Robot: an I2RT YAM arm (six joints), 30 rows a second.
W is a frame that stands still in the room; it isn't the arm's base.
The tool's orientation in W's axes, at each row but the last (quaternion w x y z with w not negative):
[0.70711 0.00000 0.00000 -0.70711]
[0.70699 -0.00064 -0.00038 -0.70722]
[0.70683 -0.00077 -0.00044 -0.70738]
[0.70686 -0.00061 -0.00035 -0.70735]
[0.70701 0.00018 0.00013 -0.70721]
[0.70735 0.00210 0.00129 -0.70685]
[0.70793 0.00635 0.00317 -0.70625]
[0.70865 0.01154 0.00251 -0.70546]
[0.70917 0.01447 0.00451 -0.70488]
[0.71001 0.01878 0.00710 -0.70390]
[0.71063 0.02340 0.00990 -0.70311]
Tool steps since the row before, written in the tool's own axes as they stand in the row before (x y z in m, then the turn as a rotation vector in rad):
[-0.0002 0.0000 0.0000 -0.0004 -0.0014 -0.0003]
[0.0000 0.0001 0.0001 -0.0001 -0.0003 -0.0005]
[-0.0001 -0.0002 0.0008 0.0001 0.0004 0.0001]
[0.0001 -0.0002 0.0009 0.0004 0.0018 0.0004]
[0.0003 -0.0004 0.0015 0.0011 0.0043 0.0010]
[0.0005 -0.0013 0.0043 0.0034 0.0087 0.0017]
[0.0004 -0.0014 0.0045 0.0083 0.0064 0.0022]
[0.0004 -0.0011 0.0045 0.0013 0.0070 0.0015]
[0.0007 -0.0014 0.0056 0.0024 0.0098 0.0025]
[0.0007 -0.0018 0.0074 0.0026 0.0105 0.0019]
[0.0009 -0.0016 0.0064 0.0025 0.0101 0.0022]
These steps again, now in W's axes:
[0.0000 0.0002 0.0000 -0.0014 0.0004 -0.0003]
[0.0001 0.0000 0.0001 -0.0003 0.0001 -0.0005]
[-0.0002 0.0001 0.0008 0.0004 -0.0001 0.0001]
[-0.0002 -0.0001 0.0009 0.0018 -0.0004 0.0004]
[-0.0004 -0.0003 0.0015 0.0043 -0.0011 0.0010]
[-0.0013 -0.0005 0.0043 0.0087 -0.0034 0.0017]
[-0.0014 -0.0005 0.0045 0.0064 -0.0083 0.0021]
[-0.0012 -0.0005 0.0045 0.0070 -0.0013 0.0016]
[-0.0015 -0.0009 0.0056 0.0098 -0.0024 0.0026]
[-0.0019 -0.0010 0.0073 0.0105 -0.0026 0.0020]
[-0.0017 -0.0012 0.0063 0.0101 -0.0025 0.0023]

